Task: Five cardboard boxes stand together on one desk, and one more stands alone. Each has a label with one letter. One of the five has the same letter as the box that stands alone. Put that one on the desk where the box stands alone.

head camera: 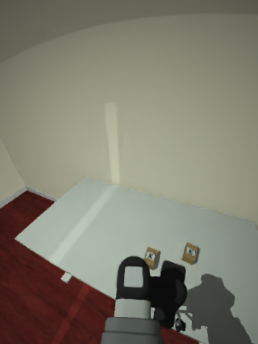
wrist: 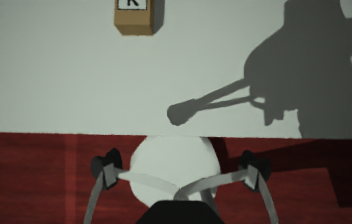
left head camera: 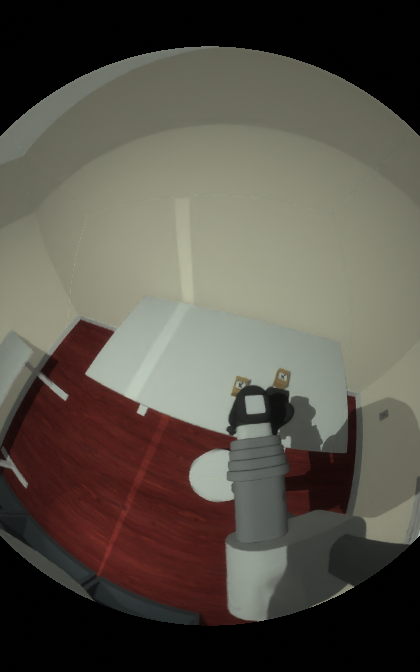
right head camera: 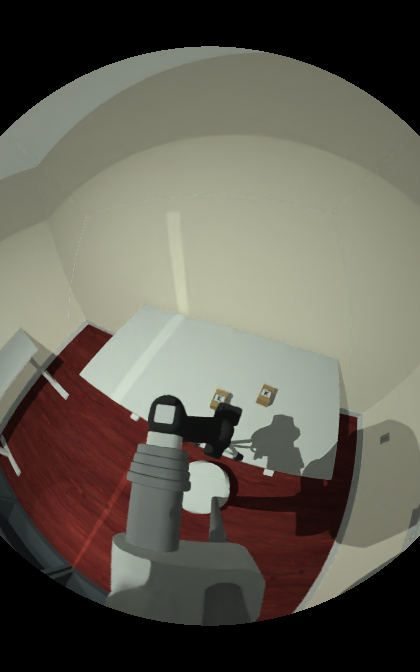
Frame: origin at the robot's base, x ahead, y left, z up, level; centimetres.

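Seen in the pictures: gripper, fingertip midpoint: (wrist: 180, 162); robot's base, origin of the base link: (wrist: 175, 162).
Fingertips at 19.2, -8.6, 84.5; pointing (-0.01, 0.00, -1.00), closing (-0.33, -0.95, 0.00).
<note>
Offsets run from my fingertips to a thing's middle, as dx, dy, dz. Level surfaces: height alone.
Two brown cardboard boxes labelled K stand apart on the white desk @(dz -15.3) (head camera: 110, 215) (left head camera: 210, 345) (right head camera: 240, 357) (wrist: 60, 75). The left box @(+26.1, -0.3, -12.8) (head camera: 151, 258) (left head camera: 240, 386) (right head camera: 220, 399) is nearer the front edge; the right box @(+29.2, -23.1, -12.8) (head camera: 190, 253) (left head camera: 282, 378) (right head camera: 266, 395) stands to its right. In the wrist view, the lower part of one K box (wrist: 134, 25) shows at the top, its letter cut by the frame. My gripper (right head camera: 218, 450) (wrist: 180, 162) is open and empty, by the desk's front edge, short of both boxes. The other boxes do not show.
A round white stool top (left head camera: 210, 475) (right head camera: 205, 485) (wrist: 175, 155) is in front of the desk, below the gripper. Another white table (left head camera: 12, 360) (right head camera: 17, 350) stands at the far left. Dark furniture (left head camera: 145, 605) is at the lower left. A wall rises behind the desk.
</note>
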